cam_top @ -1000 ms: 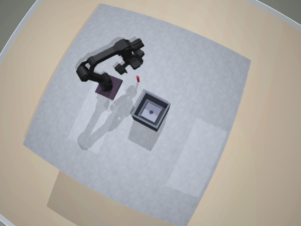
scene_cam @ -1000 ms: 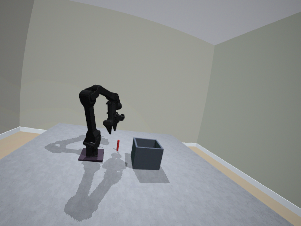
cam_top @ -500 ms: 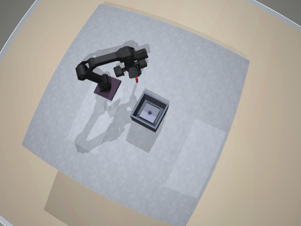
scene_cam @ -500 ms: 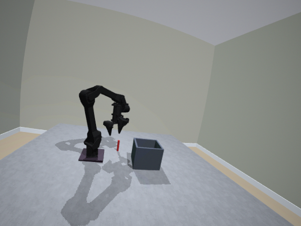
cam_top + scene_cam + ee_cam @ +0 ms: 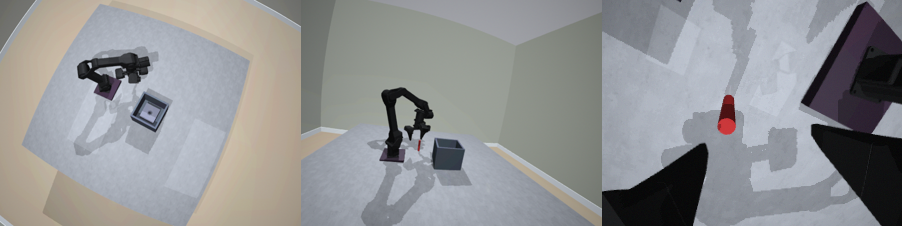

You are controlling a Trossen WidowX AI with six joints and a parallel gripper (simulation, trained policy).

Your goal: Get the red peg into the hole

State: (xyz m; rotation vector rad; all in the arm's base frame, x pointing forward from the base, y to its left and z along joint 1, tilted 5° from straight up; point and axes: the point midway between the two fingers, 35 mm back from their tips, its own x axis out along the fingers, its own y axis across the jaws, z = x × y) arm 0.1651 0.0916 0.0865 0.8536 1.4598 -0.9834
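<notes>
The red peg is 30 mm ahead of my gripper tip and 40 mm below it. Also, from my gripper tip: light grey plate (160 mm ahead, 190 mm to the right, 40 mm below).
</notes>
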